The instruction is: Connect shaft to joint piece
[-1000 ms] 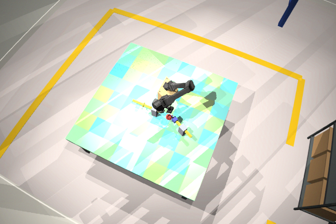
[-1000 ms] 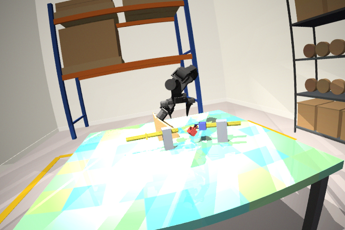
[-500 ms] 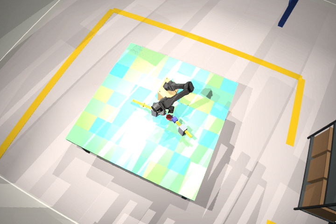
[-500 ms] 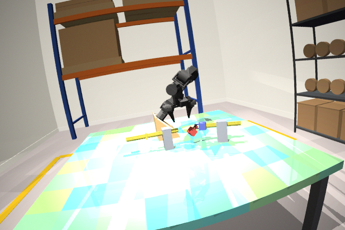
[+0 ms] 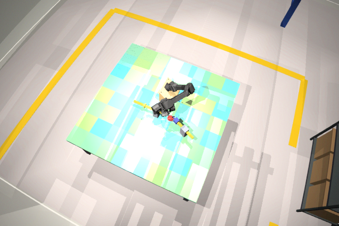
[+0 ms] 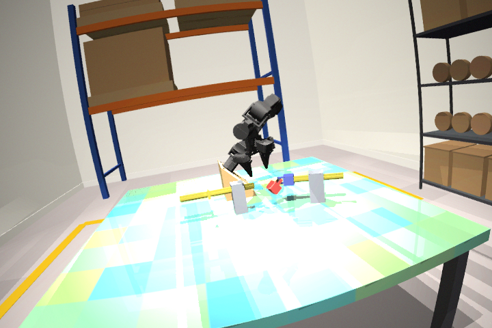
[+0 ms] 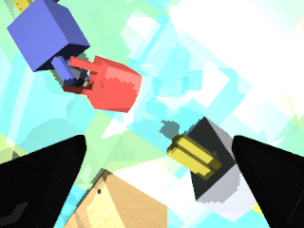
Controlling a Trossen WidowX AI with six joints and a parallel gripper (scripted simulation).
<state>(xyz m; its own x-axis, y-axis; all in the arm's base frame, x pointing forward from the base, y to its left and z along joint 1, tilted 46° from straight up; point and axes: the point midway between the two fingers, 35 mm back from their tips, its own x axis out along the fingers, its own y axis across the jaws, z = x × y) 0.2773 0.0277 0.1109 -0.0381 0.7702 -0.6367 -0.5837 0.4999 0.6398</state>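
Right now the red joint piece is 70 mm below my gripper tip, 60 mm to the left of it and 10 mm behind it.
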